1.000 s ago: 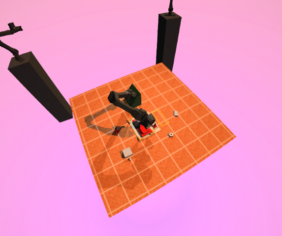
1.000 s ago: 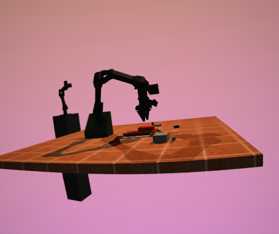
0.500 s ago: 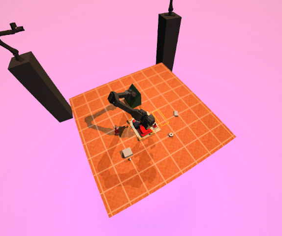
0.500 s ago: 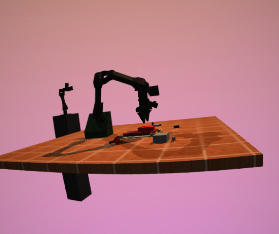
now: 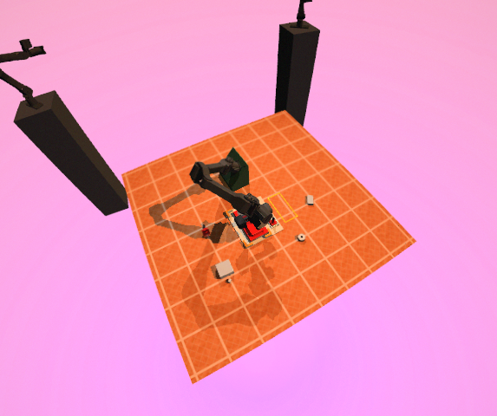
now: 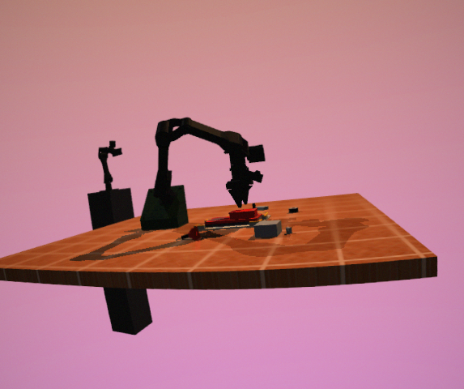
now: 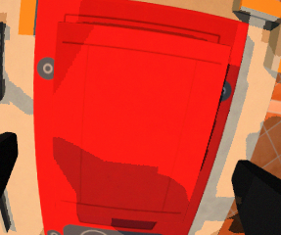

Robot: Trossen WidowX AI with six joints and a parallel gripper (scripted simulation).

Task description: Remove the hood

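The red hood is 30 mm below my gripper tip.
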